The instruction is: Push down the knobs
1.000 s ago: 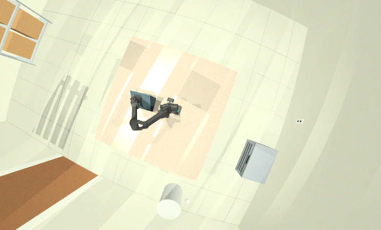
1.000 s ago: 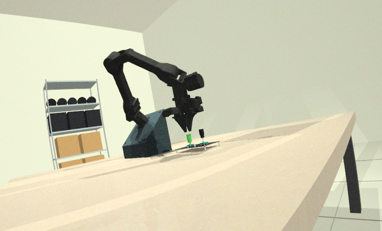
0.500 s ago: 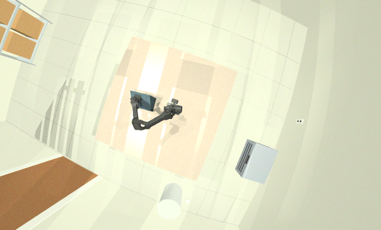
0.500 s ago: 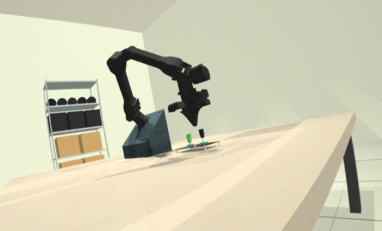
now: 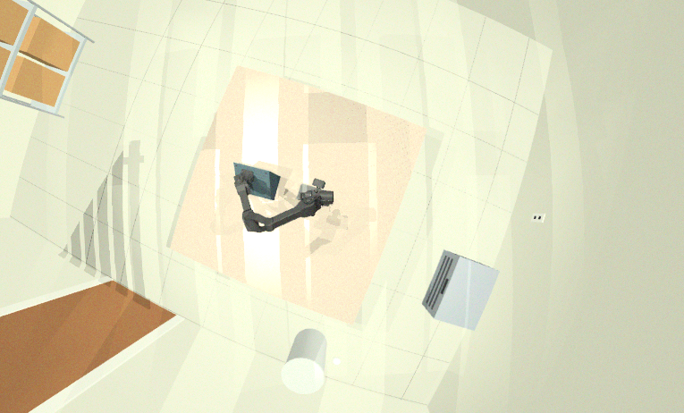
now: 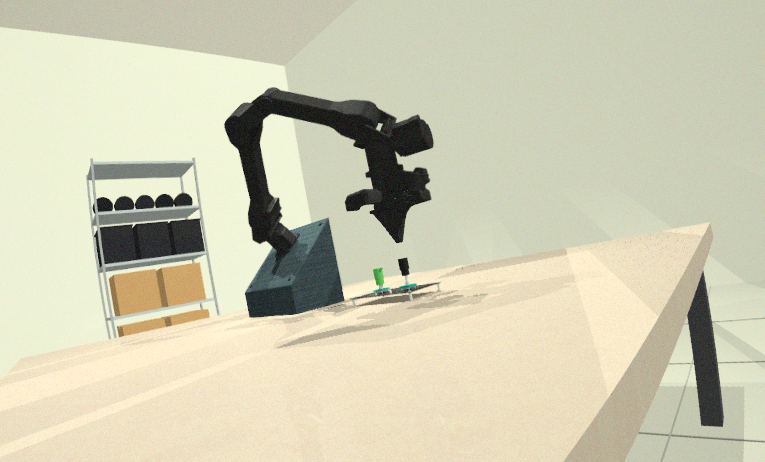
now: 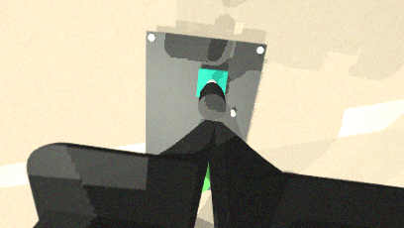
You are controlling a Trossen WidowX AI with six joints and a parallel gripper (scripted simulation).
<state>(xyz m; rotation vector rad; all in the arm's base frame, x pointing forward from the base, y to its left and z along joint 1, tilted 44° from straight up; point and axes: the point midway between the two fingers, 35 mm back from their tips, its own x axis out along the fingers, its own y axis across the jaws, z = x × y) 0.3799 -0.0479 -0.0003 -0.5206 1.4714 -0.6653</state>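
Now: the teal potentiometer 6 cm below my gripper tip. From my gripper tip the other things lie so: green knob 7 cm behind, 1 cm to the left, 6 cm below.
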